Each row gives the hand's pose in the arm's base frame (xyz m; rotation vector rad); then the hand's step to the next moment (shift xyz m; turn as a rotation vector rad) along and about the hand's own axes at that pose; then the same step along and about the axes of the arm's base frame.
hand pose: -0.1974 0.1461 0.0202 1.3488 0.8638 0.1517
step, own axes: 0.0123 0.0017 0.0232 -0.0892 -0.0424 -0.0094
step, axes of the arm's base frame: 0.0235 -0.0109 -0.0047 -0.0833 -0.0538 0.0031
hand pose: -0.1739 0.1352 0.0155 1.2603 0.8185 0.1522
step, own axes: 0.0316 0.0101 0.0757 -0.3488 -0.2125 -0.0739
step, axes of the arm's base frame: 0.0728 -0.0392 -0.0004 -0.3639 -0.1970 -0.0319
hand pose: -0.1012 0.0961 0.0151 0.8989 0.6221 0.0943
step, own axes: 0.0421 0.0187 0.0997 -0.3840 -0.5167 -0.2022
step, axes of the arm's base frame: 0.0920 -0.0444 0.0404 -0.5161 -0.3103 -0.3044
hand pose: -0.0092 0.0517 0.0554 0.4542 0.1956 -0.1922
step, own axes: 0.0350 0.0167 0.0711 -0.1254 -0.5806 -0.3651
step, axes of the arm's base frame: 0.0477 -0.0223 0.0615 -0.3050 -0.3292 -0.5336
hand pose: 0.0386 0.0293 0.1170 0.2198 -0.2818 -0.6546
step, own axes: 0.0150 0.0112 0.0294 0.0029 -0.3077 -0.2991
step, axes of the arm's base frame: 0.0081 -0.0040 0.0336 -0.0747 -0.2060 -0.3689
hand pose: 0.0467 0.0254 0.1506 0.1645 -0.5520 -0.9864
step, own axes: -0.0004 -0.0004 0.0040 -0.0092 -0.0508 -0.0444
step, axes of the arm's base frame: -0.0025 0.0006 0.0031 -0.0190 -0.0255 -0.0602
